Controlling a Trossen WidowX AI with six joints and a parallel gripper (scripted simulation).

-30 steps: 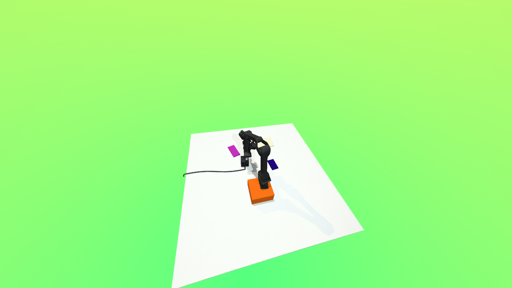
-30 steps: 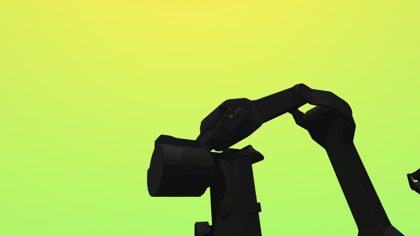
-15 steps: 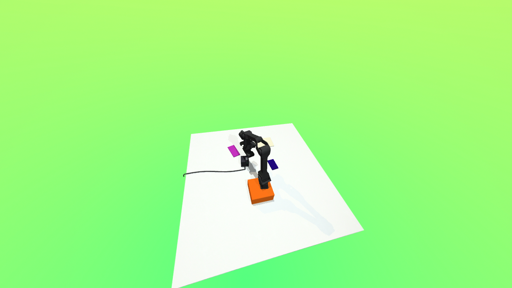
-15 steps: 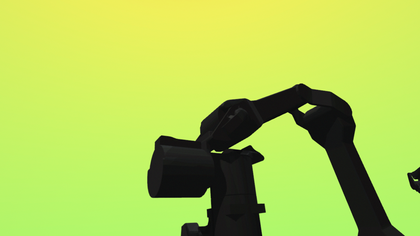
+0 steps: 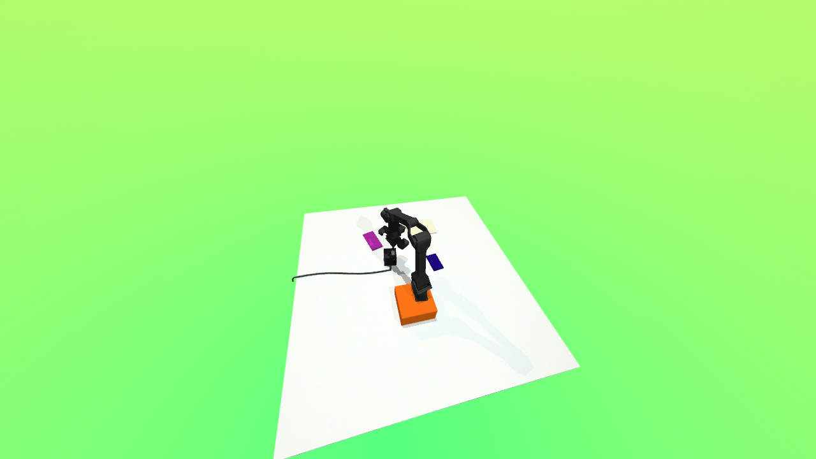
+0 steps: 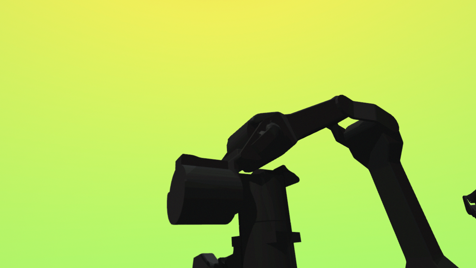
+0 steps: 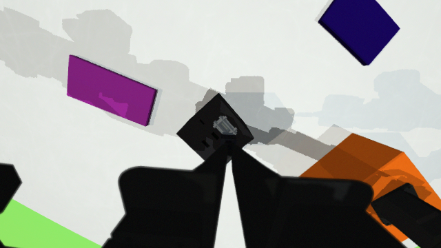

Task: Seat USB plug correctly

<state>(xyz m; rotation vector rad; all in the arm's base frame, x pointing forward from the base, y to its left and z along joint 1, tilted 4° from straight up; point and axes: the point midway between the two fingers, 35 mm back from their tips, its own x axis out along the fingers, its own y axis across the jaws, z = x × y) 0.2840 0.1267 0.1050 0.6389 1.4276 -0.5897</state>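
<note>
The dark USB plug is 20 mm below my gripper tip. Round my gripper tip: dark blue patch 260 mm to the right, 130 mm below, 30 mm behind; then cream patch 280 mm ahead, 210 mm to the right, 130 mm below; then magenta flat plate 170 mm ahead, 130 mm to the left, 130 mm below.
</note>
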